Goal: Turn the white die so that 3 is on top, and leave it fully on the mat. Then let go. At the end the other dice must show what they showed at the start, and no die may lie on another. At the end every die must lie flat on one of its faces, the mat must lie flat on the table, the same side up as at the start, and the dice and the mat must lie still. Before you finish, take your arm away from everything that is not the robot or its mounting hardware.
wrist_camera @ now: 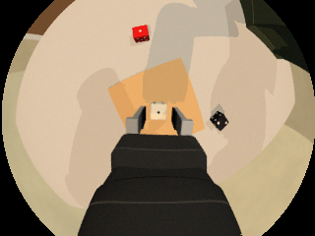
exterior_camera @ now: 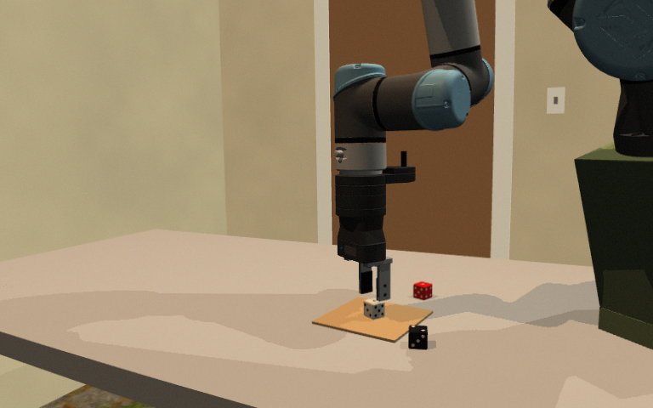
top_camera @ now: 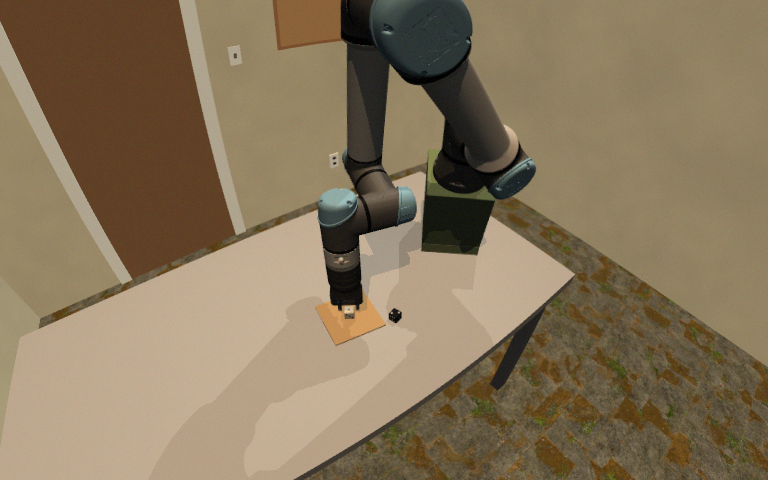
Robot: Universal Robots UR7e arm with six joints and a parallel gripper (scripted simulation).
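Now: the white die 40 mm below my hand. The rest, counted from my hand: orange mat: 50 mm below; black die: 100 mm behind, 60 mm to the left, 40 mm below; red die: 140 mm to the right, 40 mm below, 20 mm behind.
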